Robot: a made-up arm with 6 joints.
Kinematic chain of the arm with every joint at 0, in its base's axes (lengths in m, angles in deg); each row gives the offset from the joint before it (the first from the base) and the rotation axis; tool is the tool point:
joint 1: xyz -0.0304 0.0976 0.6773 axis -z
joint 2: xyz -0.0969 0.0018 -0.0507 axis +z
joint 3: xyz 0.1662 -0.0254 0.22 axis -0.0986 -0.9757 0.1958
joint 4: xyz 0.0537 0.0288 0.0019 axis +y
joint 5: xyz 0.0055 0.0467 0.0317 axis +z
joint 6: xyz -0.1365 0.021 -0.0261 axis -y
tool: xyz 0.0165 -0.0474 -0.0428
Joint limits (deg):
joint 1: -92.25..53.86
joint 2: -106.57..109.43
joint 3: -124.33..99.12
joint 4: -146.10..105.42
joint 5: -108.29..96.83
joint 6: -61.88..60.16
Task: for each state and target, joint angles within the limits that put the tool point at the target. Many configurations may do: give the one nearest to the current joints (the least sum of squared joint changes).
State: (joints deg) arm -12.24 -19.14 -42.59 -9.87 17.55 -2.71
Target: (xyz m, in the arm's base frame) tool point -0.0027 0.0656 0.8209
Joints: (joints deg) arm -20.07 -12.01 -37.08 -11.42 26.13 6.38
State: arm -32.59 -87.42 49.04 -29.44 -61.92 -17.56
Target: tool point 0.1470 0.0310 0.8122
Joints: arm -27.77 -72.86 54.78 -24.85 -80.88 -4.71
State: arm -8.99 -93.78 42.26 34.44 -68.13 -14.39
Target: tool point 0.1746 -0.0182 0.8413
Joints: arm -31.05 -86.87 50.87 9.42 -108.29 -26.30
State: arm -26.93 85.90 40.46 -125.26 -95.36 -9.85
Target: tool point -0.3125 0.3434 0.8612
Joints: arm -8.86 82.04 26.04 -117.81 -77.27 -15.12
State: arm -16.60 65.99 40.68 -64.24 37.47 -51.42
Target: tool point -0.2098 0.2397 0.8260
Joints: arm -61.43 77.52 45.87 -47.00 52.40 -46.84
